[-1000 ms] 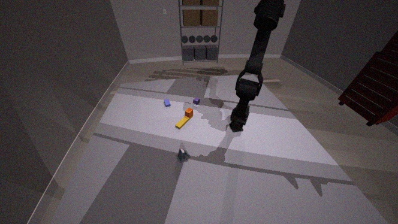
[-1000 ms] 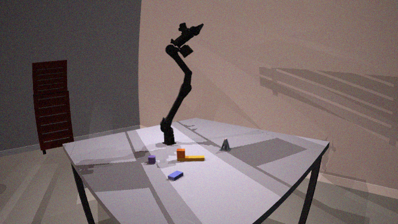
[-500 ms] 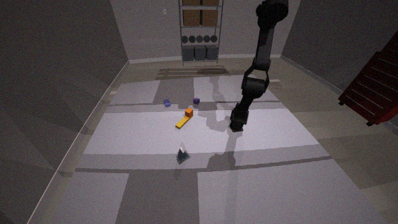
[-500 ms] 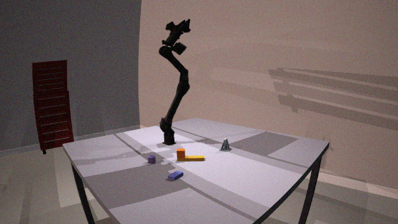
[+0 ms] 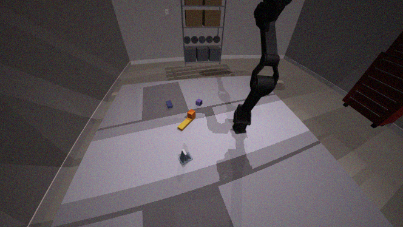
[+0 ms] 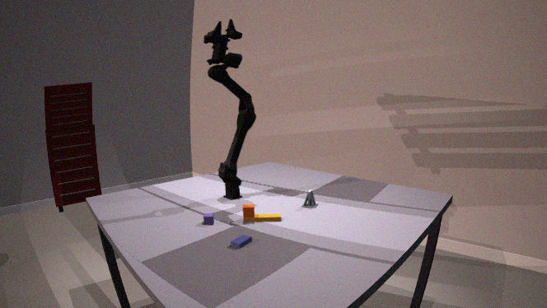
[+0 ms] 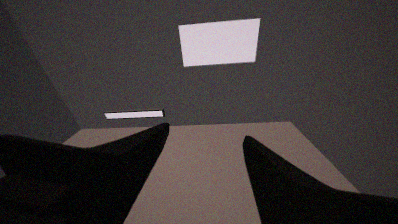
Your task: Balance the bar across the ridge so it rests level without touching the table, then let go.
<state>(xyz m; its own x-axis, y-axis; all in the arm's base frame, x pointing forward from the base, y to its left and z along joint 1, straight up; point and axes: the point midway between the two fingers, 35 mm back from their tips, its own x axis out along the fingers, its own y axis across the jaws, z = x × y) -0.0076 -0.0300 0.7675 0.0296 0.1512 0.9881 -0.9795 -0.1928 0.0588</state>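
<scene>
My gripper tip is now 29 cm short of the yellow-orange bar, 9 cm to the left of it and 78 cm above it. From my gripper tip the other things lie so: purple cube: 21 cm ahead, 24 cm to the right, 79 cm below; flat blue block: 41 cm ahead, 26 cm to the right, 79 cm below.
</scene>
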